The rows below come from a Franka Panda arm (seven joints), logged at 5 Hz.
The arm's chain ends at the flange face. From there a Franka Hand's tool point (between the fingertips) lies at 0.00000 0.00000 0.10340 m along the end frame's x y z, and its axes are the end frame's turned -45 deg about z.
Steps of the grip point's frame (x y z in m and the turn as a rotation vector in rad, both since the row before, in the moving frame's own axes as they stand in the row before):
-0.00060, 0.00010, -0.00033, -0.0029, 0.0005, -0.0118
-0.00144, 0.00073, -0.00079, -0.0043, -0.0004, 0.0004
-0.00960, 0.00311, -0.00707, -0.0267, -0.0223, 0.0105
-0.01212, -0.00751, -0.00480, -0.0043, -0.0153, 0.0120
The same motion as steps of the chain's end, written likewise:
-0.00060, 0.00032, -0.00033, -0.0017, 0.0024, -0.0118
-0.00079, 0.00119, -0.00079, -0.0033, 0.0028, 0.0004
-0.00489, 0.00540, -0.00701, -0.0346, 0.0031, 0.0105
-0.01307, 0.00183, -0.00479, -0.0139, -0.0078, 0.0120

